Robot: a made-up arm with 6 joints. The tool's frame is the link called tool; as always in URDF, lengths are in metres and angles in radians.
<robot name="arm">
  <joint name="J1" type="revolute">
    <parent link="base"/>
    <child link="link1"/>
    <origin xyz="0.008 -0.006 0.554"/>
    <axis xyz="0 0 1"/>
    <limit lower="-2.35" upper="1.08" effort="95" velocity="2.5"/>
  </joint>
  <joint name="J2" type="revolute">
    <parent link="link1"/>
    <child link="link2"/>
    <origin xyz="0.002 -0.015 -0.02"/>
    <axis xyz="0.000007 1 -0.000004"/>
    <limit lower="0" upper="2.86" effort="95" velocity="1.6"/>
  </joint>
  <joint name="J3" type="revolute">
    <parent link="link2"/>
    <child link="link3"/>
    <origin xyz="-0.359 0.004 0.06"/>
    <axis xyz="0.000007 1 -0.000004"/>
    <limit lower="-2.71" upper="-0.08" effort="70" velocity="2.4"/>
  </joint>
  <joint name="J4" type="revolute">
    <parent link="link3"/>
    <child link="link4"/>
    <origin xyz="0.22 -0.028 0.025"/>
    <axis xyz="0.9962 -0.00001 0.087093"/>
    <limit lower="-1.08" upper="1.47" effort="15" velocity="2.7"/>
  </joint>
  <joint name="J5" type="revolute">
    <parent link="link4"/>
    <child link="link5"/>
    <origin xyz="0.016 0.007 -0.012"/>
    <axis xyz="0.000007 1 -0.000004"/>
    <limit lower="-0.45" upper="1.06" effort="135" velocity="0.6"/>
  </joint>
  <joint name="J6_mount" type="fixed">
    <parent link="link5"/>
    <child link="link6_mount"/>
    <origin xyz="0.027 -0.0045 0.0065"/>
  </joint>
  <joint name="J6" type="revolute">
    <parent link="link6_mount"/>
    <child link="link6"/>
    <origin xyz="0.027 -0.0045 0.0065"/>
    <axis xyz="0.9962 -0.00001 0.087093"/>
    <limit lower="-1.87" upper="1.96" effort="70" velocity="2"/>
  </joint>
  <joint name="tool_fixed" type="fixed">
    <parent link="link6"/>
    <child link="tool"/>
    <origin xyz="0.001 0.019 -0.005" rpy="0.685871 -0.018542 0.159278"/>
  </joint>
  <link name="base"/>
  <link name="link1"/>
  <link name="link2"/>
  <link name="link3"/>
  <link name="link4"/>
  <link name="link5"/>
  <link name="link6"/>
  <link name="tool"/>
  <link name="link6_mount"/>
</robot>
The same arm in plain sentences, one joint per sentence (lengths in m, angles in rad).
The arm has six revolute joints in a row. What follows holds with every joint at zero, and every direction is one of the base frame's. Joint 1 sits 0.0080 m along +x and 0.0060 m along -y and 0.5540 m along +z from the base frame's origin and turns about +z, from -2.3500 to 1.0800 rad. Joint 2 sits 0.0020 m along +x and 0.0150 m along -y and 0.0200 m along -z from joint 1 and turns about +y, from 0.0000 to 2.8600 rad. Joint 3 sits 0.3590 m along -x and 0.0040 m along +y and 0.0600 m along +z from joint 2 and turns about +y, from -2.7100 to -0.0800 rad. Joint 4 sits 0.2200 m along +x and 0.0280 m along -y and 0.0250 m along +z from joint 3 and turns about the direction (0.9962, 0, 0.0871), from -1.0800 to 1.4700 rad. Joint 5 sits 0.0160 m along +x and 0.0070 m along +y and 0.0120 m along -z from joint 4 and turns about +y, from -0.4500 to 1.0600 rad. Joint 6 sits 0.0540 m along +x and 0.0090 m along -y and 0.0130 m along +z from joint 5 and turns about the direction (0.9962, 0, 0.0871), from -1.8700 to 1.9600 rad. The tool frame, which is the frame that the pose is given for, sits 0.0010 m along +x and 0.0190 m along +y and 0.0050 m along -z from joint 6; its axes are the base frame's turned by roll 0.6859, pitch -0.0185 and yaw 0.1593 rad (as in URDF: about the fixed x, then y, then z).
